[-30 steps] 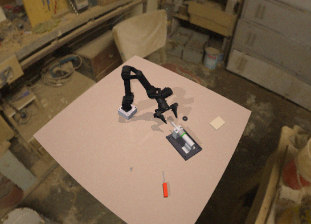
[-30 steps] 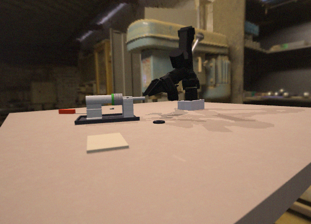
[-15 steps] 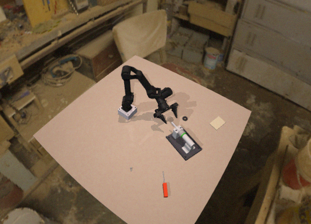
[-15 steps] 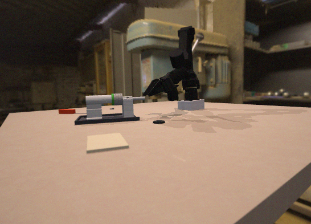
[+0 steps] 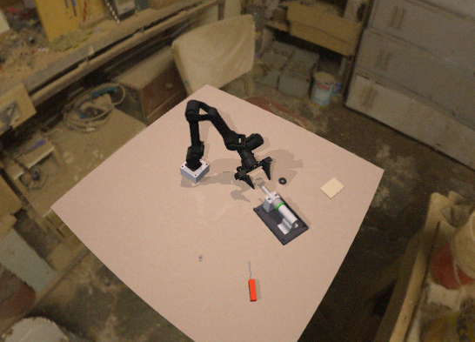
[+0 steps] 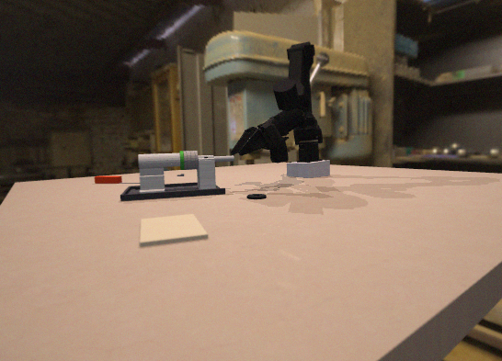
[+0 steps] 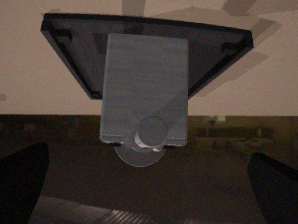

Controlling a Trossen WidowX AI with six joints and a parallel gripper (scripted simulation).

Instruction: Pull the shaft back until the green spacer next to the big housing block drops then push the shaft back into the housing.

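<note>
My gripper tip is 100 mm short of the grey shaft, 30 mm to the left of it and 10 mm above it. Also, from my gripper tip: tan square pad 280 mm to the left, 260 mm ahead, 90 mm below; black washer 150 mm to the left, 90 mm below, 30 mm ahead; green spacer 130 mm ahead, 40 mm to the right, 10 mm below.
</note>
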